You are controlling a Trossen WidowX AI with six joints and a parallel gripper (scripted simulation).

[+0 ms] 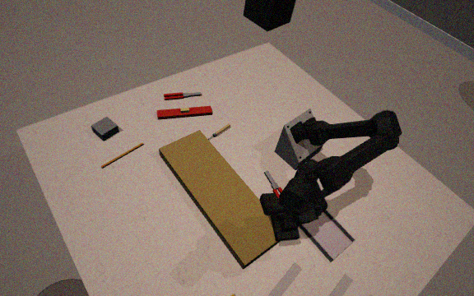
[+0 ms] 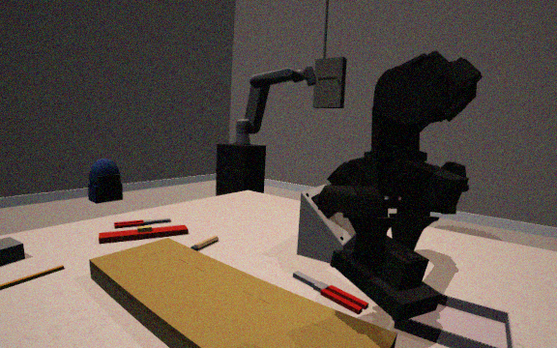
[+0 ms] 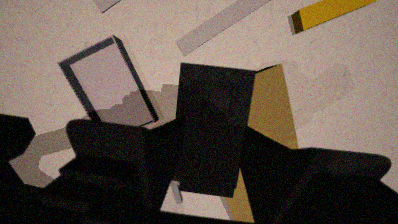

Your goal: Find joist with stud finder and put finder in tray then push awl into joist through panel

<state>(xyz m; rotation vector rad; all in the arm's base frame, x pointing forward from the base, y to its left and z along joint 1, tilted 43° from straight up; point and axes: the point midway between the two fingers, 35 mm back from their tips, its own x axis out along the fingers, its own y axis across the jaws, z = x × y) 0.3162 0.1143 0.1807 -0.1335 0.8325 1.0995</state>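
Now: the grey tray 15 cm behind my gripper tip, 12 cm below it and 10 cm to the left of it. Round my gripper tip: stud finder: 2 cm above, 1 cm to the left; then pencil: 59 cm to the right, 20 cm ahead, 13 cm below; then awl: 46 cm to the right, 14 cm behind, 13 cm below.
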